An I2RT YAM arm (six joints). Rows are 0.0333 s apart.
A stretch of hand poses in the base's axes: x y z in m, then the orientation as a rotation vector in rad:
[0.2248 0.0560 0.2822 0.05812 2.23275 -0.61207]
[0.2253 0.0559 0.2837 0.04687 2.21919 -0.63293]
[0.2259 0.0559 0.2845 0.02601 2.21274 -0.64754]
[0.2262 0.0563 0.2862 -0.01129 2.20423 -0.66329]
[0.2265 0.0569 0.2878 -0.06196 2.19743 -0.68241]
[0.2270 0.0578 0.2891 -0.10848 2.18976 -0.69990]
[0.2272 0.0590 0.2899 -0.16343 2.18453 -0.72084]
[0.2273 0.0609 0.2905 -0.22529 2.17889 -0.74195]
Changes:
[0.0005 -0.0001 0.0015 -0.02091 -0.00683 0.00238]
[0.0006 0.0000 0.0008 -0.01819 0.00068 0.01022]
[0.0003 0.0004 0.0017 -0.02473 0.00251 0.02154]
[0.0003 0.0006 0.0016 -0.03107 0.00824 0.02902]
[0.0005 0.0009 0.0013 -0.02879 0.00695 0.02674]
[0.0002 0.0012 0.0008 -0.03349 0.01274 0.03028]
[0.0001 0.0019 0.0006 -0.03593 0.01532 0.03452]

